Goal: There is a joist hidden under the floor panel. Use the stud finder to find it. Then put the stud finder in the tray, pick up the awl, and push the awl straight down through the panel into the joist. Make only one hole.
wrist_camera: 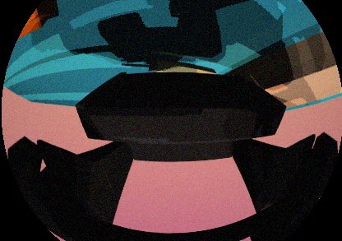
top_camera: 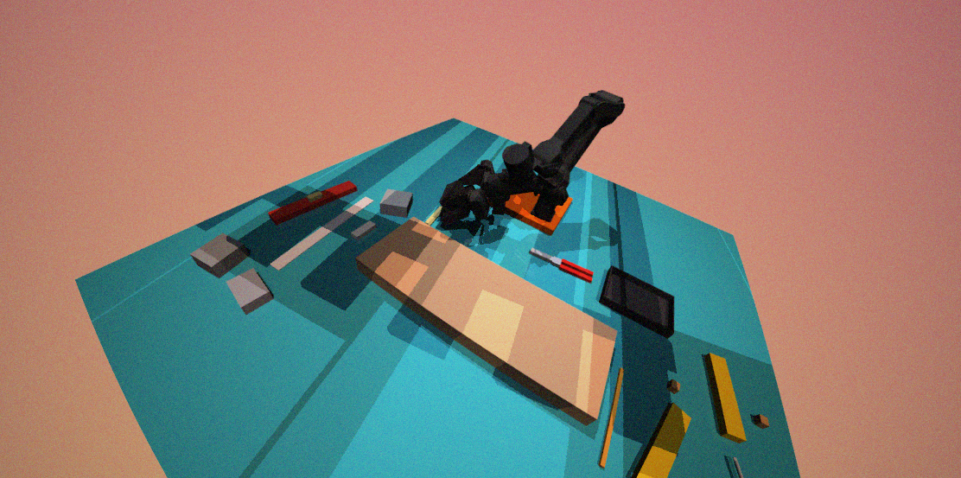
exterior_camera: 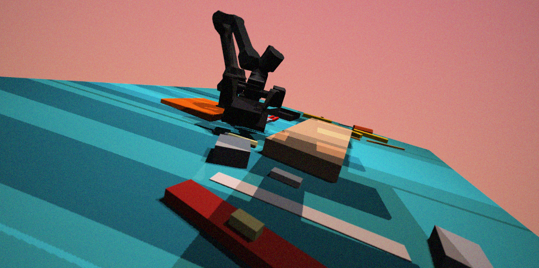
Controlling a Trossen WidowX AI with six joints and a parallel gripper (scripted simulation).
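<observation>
Now: gripper tip 10 mm past the awl, 40 mm to the left of it and 80 mm above it. Round my gripper tip: stud finder (10 mm ahead, 10 mm to the left, 10 mm below); white block (170 mm ahead, 140 mm to the right, 90 mm below); green light (30 mm ahead).
</observation>
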